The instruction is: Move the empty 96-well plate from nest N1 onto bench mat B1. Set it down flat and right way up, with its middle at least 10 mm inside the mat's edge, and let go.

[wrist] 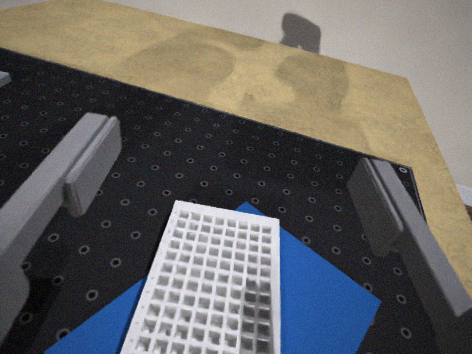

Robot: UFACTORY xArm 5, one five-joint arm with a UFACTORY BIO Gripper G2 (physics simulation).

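Frame: origin at the arm's base, x ahead, y left, z up, level; centimetres.
Where they show: end effector, tool point: [239, 183].
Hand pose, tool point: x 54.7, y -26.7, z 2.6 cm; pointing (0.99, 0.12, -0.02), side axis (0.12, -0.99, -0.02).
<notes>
After its pixels a point has its place.
The white 96-well plate [275, 280] @[x 56.1, y -30.3, z -6.3 cm] lies right way up on the blue bench mat [320, 285] @[x 57.4, y -33.9, z -7.7 cm] and looks flat. It is turned relative to the mat, and its far left corner reaches past the mat's edge in this view. The plate's near end is cut off by the bottom of the view. My gripper [236, 185] @[x 54.7, y -26.7, z 2.6 cm] is open and empty, with one finger out to the left of the plate and the other out to the right, both apart from it. Nest N1 does not show in the wrist view.
A black board [165, 145] @[x 69.6, y -18.3, z -7.9 cm] with rows of small holes lies under the mat. Beyond it is a yellowish table top [250, 95] @[x 88.4, y -25.5, z -9.2 cm] with shadows, then a pale wall. Part of a light grey object [4, 79] @[x 74.7, y 3.5, z -7.2 cm] shows at the left edge.
</notes>
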